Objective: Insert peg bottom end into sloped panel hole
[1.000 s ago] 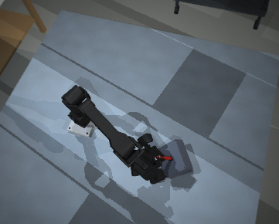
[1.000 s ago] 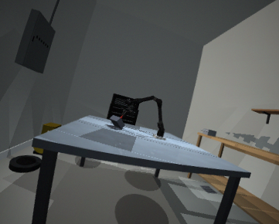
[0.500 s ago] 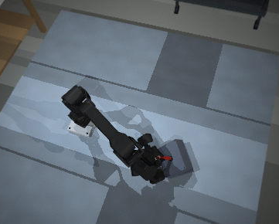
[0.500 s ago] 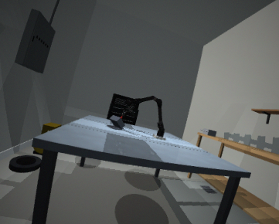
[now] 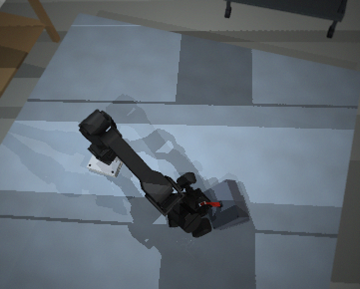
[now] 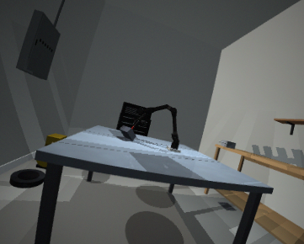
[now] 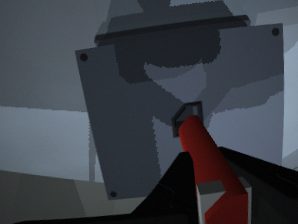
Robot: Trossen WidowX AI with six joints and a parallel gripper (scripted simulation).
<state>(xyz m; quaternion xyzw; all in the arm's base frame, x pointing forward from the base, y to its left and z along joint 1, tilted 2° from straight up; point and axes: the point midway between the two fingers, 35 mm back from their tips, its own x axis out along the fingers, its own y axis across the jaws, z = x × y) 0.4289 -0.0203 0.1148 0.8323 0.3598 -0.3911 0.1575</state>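
My gripper tip is 3 cm short of the dark sloped panel, 4 cm to the right of it and 6 cm above it. From my gripper tip the other things lie so: red square-sided peg 1 cm behind, 1 cm to the right, 1 cm above.
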